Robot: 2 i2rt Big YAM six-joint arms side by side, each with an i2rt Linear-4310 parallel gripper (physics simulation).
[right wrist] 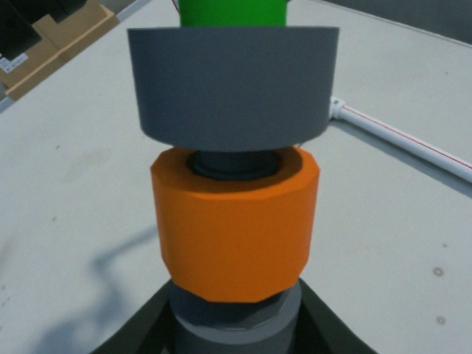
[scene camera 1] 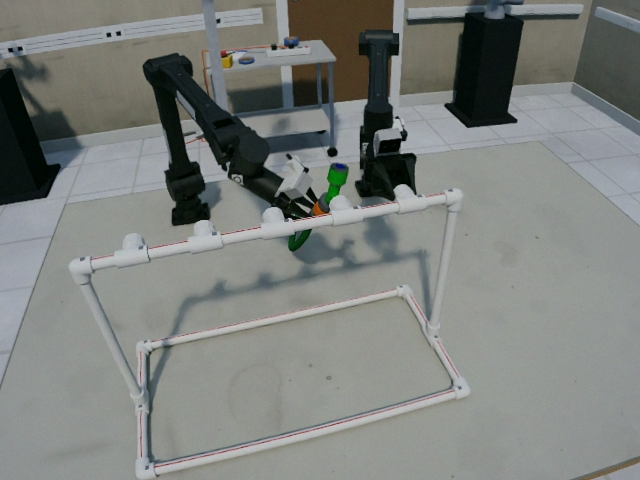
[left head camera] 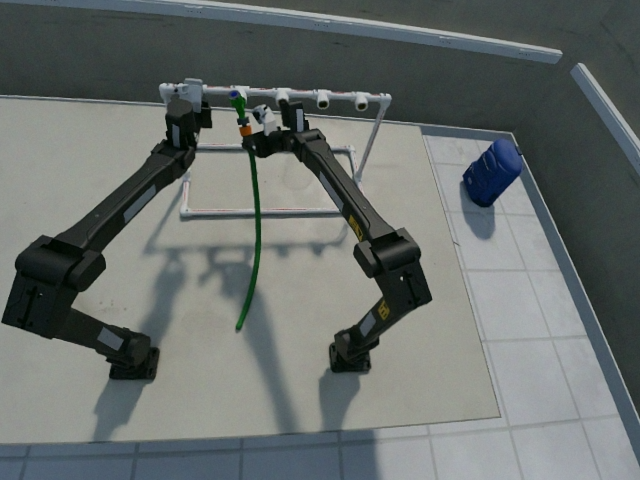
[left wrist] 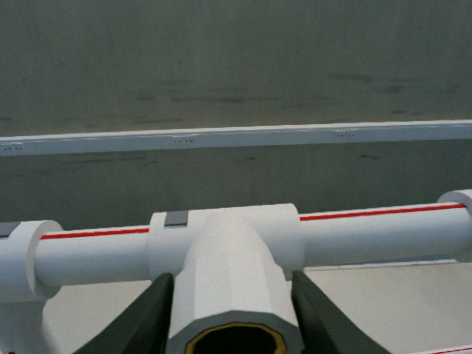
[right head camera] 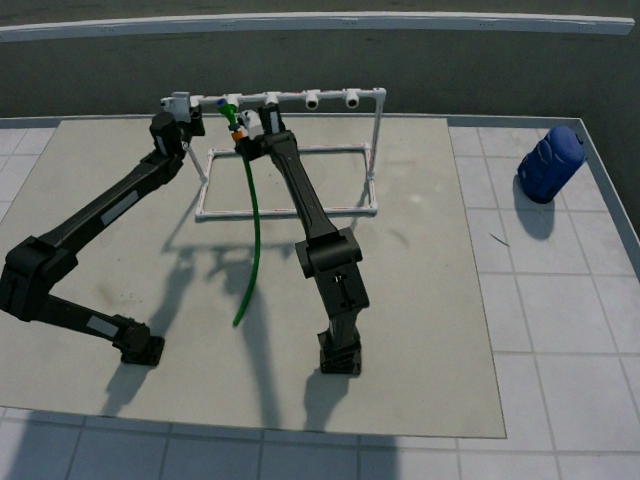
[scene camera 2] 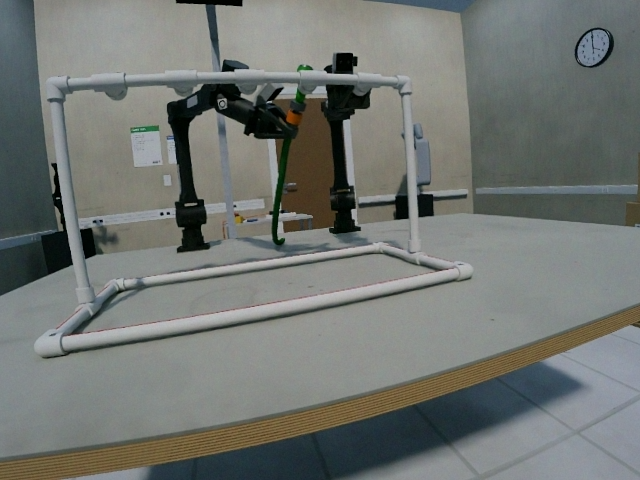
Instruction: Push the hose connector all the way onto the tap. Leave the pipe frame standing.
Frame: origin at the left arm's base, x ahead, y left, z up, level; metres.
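Seen in the pictures: left gripper, fingertip midpoint: (scene camera 1: pixel 405 197) (left wrist: pixel 232 287) (right head camera: pixel 194 105) (scene camera 2: pixel 362 83); right gripper, fingertip midpoint: (right wrist: pixel 235 292) (left head camera: pixel 245 143) (right head camera: pixel 239 148) (scene camera 2: pixel 294 134); left arm's base at its link origin: (left head camera: pixel 135 363) (right head camera: pixel 144 350) (scene camera 2: pixel 344 231); right arm's base at its link origin: (scene camera 1: pixel 190 216) (left head camera: pixel 349 357) (right head camera: pixel 340 358) (scene camera 2: pixel 194 249).
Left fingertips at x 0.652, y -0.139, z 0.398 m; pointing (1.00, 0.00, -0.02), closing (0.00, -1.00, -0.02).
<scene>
Pixels of each thing's top centre, then the offset from my left fingertips to it. "spot": a spot on its surface instead.
- green tap at a spot on its surface: (right wrist: pixel 232 12) spot: 0.058 m back, 0.136 m right, 0.016 m down
- orange hose connector at its top centre: (right wrist: pixel 170 209) (scene camera 1: pixel 319 197) (scene camera 2: pixel 291 110) (left head camera: pixel 246 127) (right head camera: pixel 236 133) 0.083 m back, 0.143 m right, 0.032 m down
The white pipe frame (left head camera: pixel 310 211) (scene camera 1: pixel 310 427) (scene camera 2: pixel 258 312) stands upright. The green tap (left head camera: pixel 238 104) (scene camera 1: pixel 337 178) (right wrist: pixel 232 12) is at its second outlet from the left in the left head view. The orange hose connector (left head camera: pixel 245 130) (scene camera 1: pixel 319 208) (right wrist: pixel 235 225) is on the tap's dark spout; part of the spout shows between the grey collar and the orange rim. My right gripper (scene camera 1: pixel 312 207) (right wrist: pixel 235 292) is shut on the connector's grey lower part. My left gripper (left wrist: pixel 232 287) (scene camera 1: pixel 401 192) is shut on the frame's end outlet, one fingertip on each side.
The green hose (left head camera: pixel 257 206) (right head camera: pixel 255 217) (scene camera 2: pixel 281 175) hangs from the connector and trails toward the arm bases. A blue backpack (left head camera: pixel 493 173) (right head camera: pixel 552 165) stands on the tiles at the right. The frame's other outlets lie beside the right arm. A wall is behind the frame.
</scene>
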